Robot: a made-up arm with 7 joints.
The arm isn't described. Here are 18 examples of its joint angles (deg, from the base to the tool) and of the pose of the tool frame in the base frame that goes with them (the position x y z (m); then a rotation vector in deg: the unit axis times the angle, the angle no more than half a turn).
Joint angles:
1: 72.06 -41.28 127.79 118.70 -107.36 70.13 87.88
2: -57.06 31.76 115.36 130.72 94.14 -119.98 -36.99
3: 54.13 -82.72 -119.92 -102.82 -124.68 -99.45 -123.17
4: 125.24 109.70 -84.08 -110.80 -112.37 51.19 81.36
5: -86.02 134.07 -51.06 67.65 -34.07 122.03 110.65
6: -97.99 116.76 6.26 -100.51 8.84 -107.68 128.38
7: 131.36 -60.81 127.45 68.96 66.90 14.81 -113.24
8: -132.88 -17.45 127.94 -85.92 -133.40 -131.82 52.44
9: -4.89 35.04 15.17 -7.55 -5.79 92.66 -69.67
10: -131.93 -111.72 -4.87 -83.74 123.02 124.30 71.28
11: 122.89 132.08 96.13 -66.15 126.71 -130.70 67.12
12: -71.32 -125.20 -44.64 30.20 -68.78 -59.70 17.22
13: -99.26 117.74 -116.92 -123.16 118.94 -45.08 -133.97
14: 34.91 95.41 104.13 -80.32 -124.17 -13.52 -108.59
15: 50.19 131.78 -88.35 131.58 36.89 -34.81 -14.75
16: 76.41 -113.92 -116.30 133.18 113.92 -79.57 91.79
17: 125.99 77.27 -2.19 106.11 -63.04 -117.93 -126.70
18: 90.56 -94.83 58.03 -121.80 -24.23 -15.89 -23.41
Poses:
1: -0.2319 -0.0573 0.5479 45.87 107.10 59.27
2: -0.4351 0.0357 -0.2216 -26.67 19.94 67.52
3: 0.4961 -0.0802 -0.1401 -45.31 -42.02 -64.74
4: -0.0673 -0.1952 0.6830 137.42 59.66 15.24
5: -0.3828 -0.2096 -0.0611 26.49 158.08 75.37
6: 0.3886 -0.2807 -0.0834 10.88 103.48 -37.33
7: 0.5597 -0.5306 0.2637 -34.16 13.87 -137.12
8: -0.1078 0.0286 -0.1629 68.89 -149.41 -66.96
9: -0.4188 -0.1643 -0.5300 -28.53 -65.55 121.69
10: 0.2073 -0.0669 0.0658 69.96 35.41 -36.84
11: 0.2227 -0.0218 -0.0417 -36.94 -109.53 23.44
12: 0.1180 -0.1760 0.3470 42.70 116.30 -11.52
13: 0.3353 0.0463 -0.0709 73.49 104.34 40.22
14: -0.3077 -0.1310 0.0924 -10.11 -18.42 56.87
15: -0.2846 -0.0250 0.6921 60.73 93.76 59.43
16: 0.0249 -0.1988 0.0520 -52.50 38.77 50.34
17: 0.2225 0.3877 0.6310 58.59 137.31 31.18
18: -0.0658 0.0613 0.7789 130.47 -19.38 -32.18
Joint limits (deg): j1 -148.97..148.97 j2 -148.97..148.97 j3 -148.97..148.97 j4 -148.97..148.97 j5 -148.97..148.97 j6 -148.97..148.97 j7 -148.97..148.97
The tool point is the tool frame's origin. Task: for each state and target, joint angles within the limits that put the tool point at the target. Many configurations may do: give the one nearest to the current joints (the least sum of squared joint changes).
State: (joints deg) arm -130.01 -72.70 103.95 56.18 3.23 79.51 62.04
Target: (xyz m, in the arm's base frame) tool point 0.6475 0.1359 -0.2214
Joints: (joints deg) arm -118.80 -95.79 113.46 53.98 7.90 78.67 50.91
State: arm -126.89 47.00 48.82 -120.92 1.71 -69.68 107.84
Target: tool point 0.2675 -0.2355 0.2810
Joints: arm -121.81 54.14 37.43 -132.10 -2.10 -69.48 120.57
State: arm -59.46 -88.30 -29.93 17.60 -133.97 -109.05 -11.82
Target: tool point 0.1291 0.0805 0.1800
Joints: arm -74.10 -96.70 -54.17 23.33 -119.43 -101.93 -43.89
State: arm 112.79 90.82 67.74 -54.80 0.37 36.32 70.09
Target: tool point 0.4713 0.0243 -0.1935
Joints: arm 118.40 107.76 55.67 -74.33 -8.40 45.88 60.13
